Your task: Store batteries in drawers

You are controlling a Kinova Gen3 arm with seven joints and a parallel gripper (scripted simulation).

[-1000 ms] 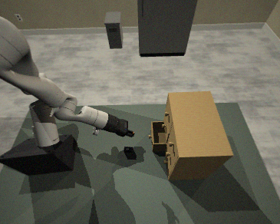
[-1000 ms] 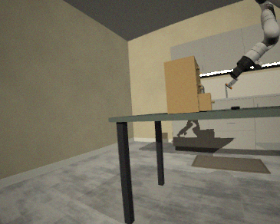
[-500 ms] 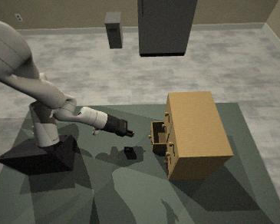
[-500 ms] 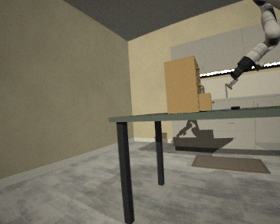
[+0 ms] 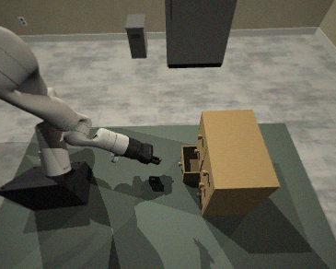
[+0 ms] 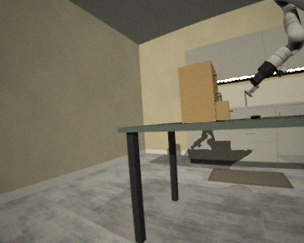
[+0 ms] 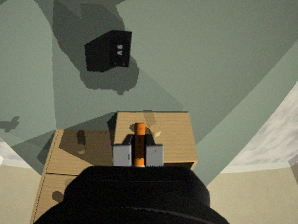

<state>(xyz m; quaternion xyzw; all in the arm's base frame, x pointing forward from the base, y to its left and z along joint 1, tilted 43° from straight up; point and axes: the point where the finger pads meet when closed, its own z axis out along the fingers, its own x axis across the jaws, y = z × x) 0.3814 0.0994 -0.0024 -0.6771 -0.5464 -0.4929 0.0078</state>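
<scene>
Now: hand 27 cm short of the green battery, 2 cm to the right of it and 2 cm above it. From my hand the other things lie so: thin orange battery 1 cm below, 1 cm ahead; then small black block 14 cm below, 3 cm to the right, 1 cm behind.
</scene>
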